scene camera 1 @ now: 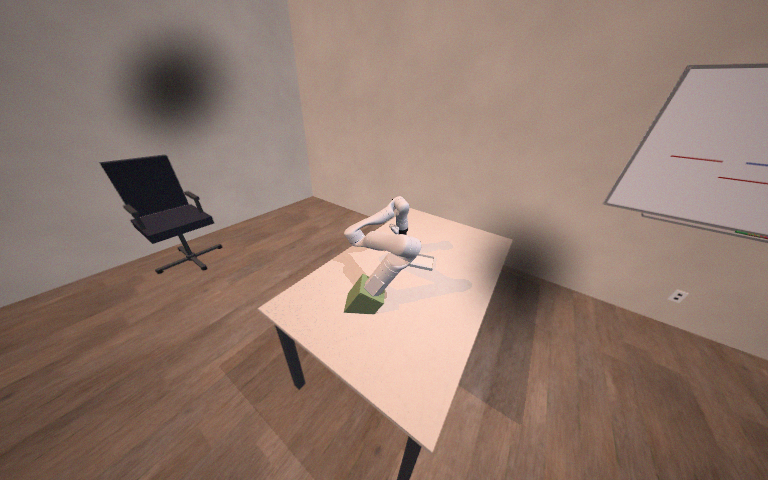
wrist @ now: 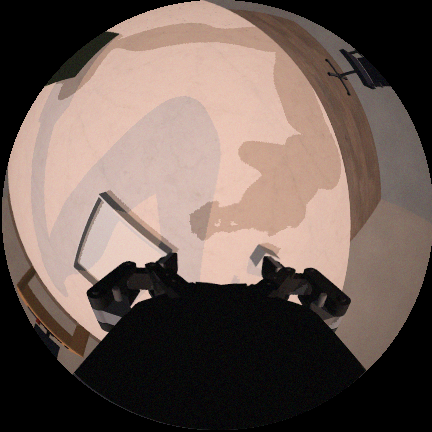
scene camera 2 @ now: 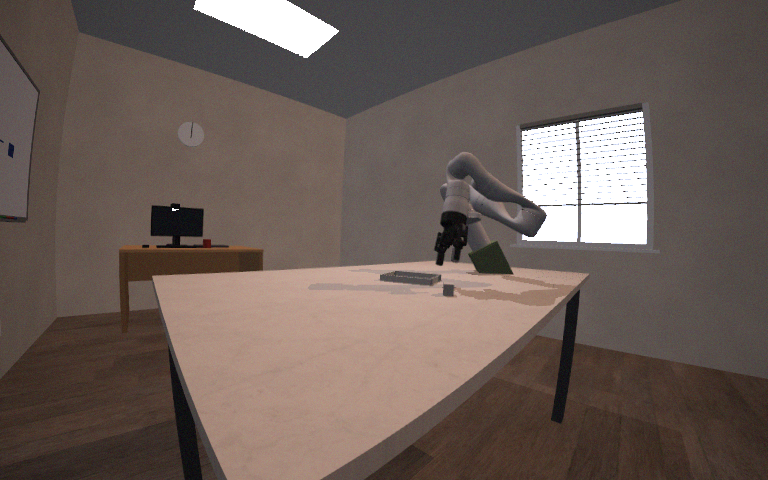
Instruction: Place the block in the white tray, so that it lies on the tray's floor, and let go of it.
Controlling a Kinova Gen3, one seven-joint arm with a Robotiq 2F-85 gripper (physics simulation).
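Frame: origin at the arm's base, x down, y left, z ahead, level; metres.
Seen in the pictures: gripper, fingertip midpoint: [wrist: 219, 264] [scene camera 2: 446, 263]; arm's base, link origin: [scene camera 1: 373, 287] [scene camera 2: 481, 247].
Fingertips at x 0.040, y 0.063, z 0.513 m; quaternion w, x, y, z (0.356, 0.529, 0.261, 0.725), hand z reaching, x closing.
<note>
Offsets run from my fingertips to a thing's top centre. Level surfaces: height alone.
The small grey block @(dy +0.044, dx +0.041, dz +0.078 m) [scene camera 2: 448, 289] [wrist: 258, 254] stands on the table beside the tray, apart from it. In the wrist view it is beside the right fingertip, which partly hides it. In scene camera 1 the block does not show. The white tray @(dy -0.153, dx +0.051, dz -0.062 m) [scene camera 1: 433, 262] [scene camera 2: 408, 279] [wrist: 112, 202] lies on the table; its near part in the wrist view is hidden by the left finger, and the arm covers part of it in scene camera 1. My gripper [scene camera 1: 402, 231] [scene camera 2: 448, 261] [wrist: 219, 264] is open and empty, pointing down above the table, higher than the block and the tray's walls.
The green base block [scene camera 1: 362, 301] [scene camera 2: 491, 259] [wrist: 85, 57] under the arm stands on the table @(dx +0.071 m) [scene camera 1: 396, 362] [scene camera 2: 339, 350]. A black chair [scene camera 1: 169, 220] stands on the floor beyond the table. A wooden desk [scene camera 2: 192, 263] with a monitor [scene camera 2: 176, 220] stands farther off.
</note>
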